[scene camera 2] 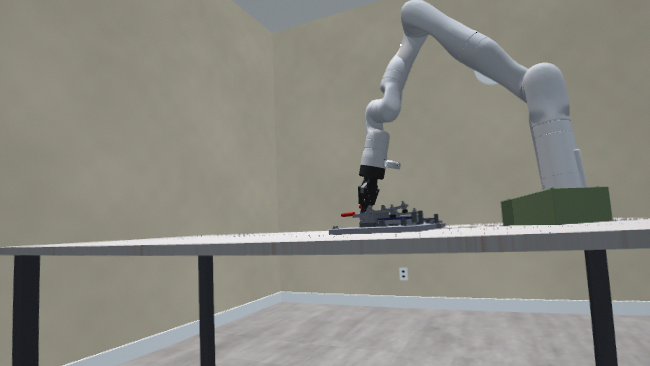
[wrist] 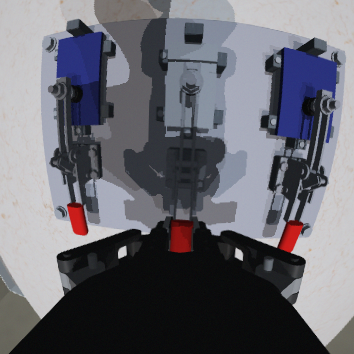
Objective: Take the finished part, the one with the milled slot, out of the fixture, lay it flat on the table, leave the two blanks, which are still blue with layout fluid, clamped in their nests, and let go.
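Where they show: gripper, fingertip midpoint: (wrist: pixel 181 225); arm's base, origin of the base link: (scene camera 2: pixel 564 192).
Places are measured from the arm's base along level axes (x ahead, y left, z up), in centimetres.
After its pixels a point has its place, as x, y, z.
Note:
The finished part (wrist: pixel 175 95) {40.4, 1.1, -3.5}, bare grey with a slot line across its far end, lies in the middle nest of the fixture (wrist: pixel 245 200) {50.2, 9.2, -6.1} (scene camera 2: pixel 350 231) {49.1, 19.7, -6.9}. The middle clamp's arm reaches over it, with its tip on the part. My gripper (wrist: pixel 181 225) {52.4, 2.2, -3.9} (scene camera 2: pixel 365 208) {52.4, 2.2, -3.9} is shut on the red handle (wrist: pixel 181 237) {51.1, 2.3, -0.2} of the middle clamp, at the fixture's near edge. Two blue blanks, the left blank (wrist: pixel 80 55) {36.1, -8.3, -4.5} and the right blank (wrist: pixel 307 75) {37.0, 12.8, -4.0}, lie in the outer nests, each under its own clamp arm. The fingertips are partly hidden in the scene view.
The outer clamps have red handles, the left handle (wrist: pixel 77 219) {52.3, -8.4, -2.5} and the right handle (wrist: pixel 291 236) {52.1, 13.1, -1.9}, on both sides of my gripper. Small posts stand around each nest. The fixture sits on the table (scene camera 2: pixel 150 241) {109.7, 33.0, -7.6}. A green block (scene camera 2: pixel 580 206) {-2.3, 5.6, -3.8} stands at the arm's base.

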